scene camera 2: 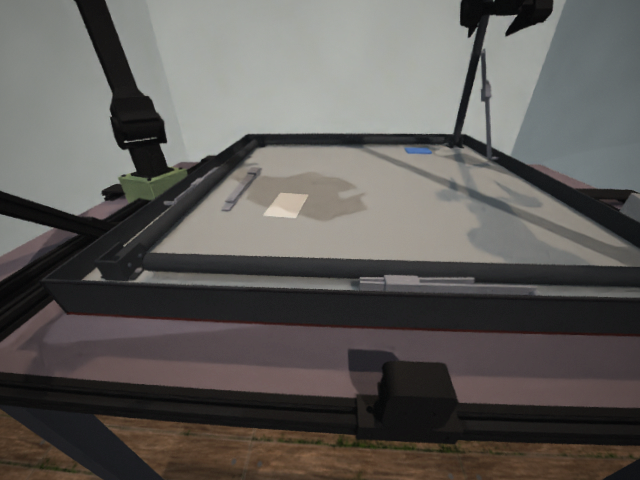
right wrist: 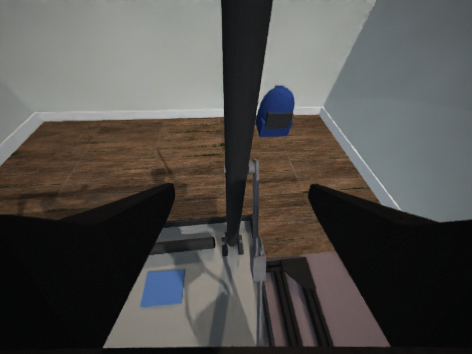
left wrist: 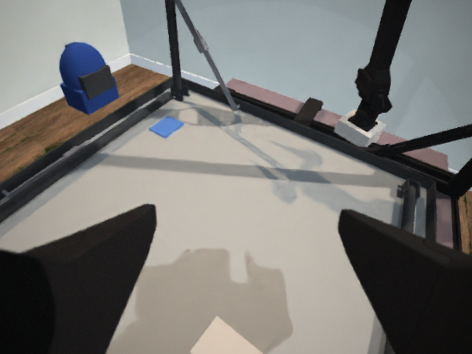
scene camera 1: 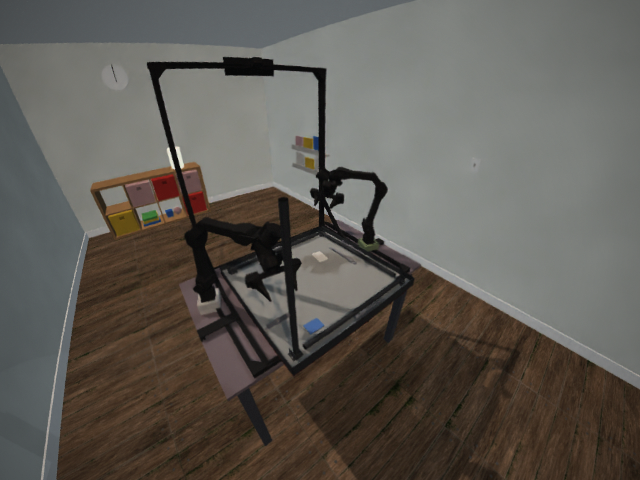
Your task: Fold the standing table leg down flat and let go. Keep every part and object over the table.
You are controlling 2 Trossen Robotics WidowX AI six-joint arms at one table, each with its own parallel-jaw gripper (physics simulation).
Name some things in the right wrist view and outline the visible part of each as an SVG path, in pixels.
My right gripper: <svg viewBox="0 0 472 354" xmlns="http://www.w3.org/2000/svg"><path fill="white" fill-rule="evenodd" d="M0 214L0 354L472 354L472 220L437 222L373 203L319 184L311 184L308 199L313 211L391 347L103 348L167 221L175 200L174 184L165 183L59 220Z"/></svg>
A blue card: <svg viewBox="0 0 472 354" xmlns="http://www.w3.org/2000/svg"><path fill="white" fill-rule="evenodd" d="M185 270L147 272L140 307L181 304Z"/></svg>
